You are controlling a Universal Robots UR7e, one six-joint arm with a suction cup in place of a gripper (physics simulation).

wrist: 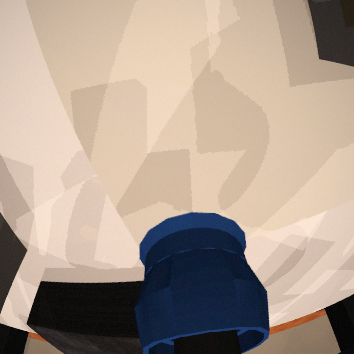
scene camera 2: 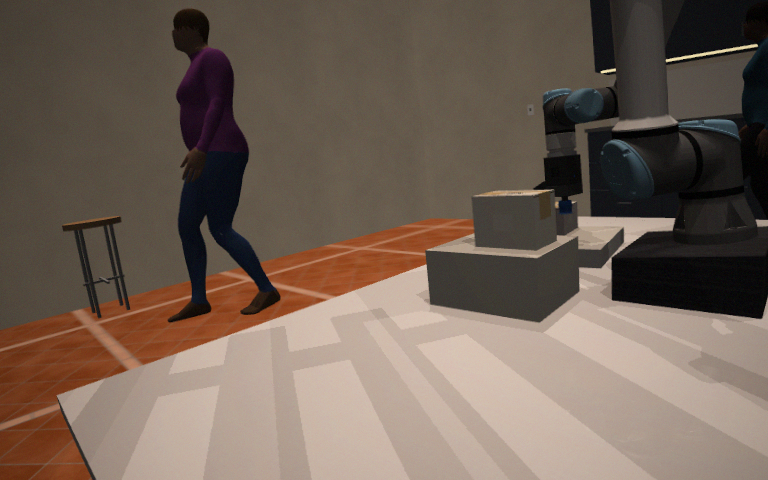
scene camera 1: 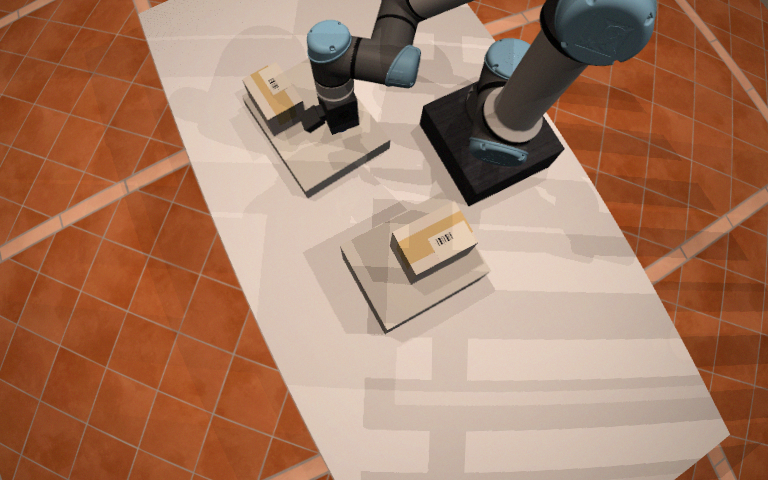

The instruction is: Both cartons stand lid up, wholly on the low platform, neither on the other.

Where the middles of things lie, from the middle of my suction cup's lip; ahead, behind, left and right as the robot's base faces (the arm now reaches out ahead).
Now: the low platform [scene camera 1: 316, 160] 120 mm below my suction cup, 90 mm to the right of it and 40 mm ahead of it.
